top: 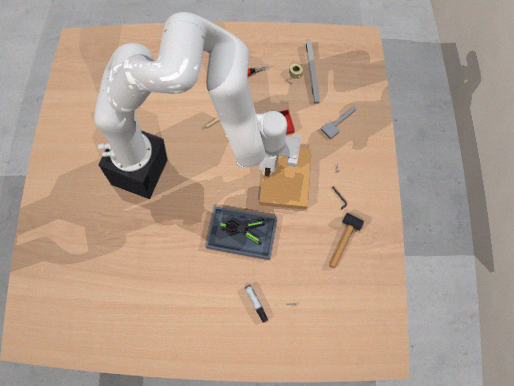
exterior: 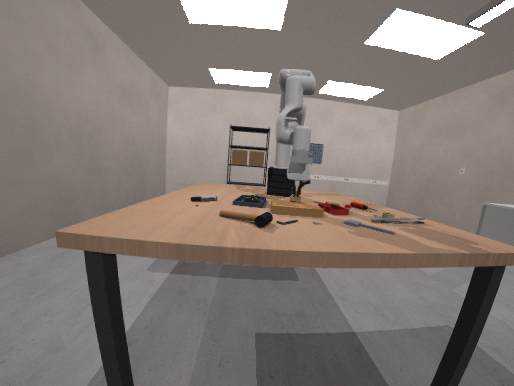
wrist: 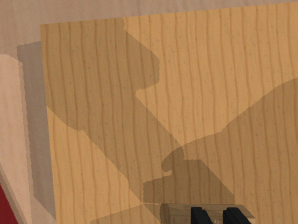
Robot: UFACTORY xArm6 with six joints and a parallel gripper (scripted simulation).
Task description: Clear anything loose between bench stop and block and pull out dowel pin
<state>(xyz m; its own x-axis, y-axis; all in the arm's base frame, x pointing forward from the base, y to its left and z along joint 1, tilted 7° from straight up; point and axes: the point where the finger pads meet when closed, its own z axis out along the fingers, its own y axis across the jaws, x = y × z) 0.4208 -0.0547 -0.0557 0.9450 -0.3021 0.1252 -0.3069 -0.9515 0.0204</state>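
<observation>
The dowel pin is 20 mm below my hand. Also, from my hand: small wooden block 30 mm below; red tray 40 mm ahead, 170 mm to the left, 70 mm below; dark grey tray 110 mm behind, 190 mm to the right, 70 mm below.
</observation>
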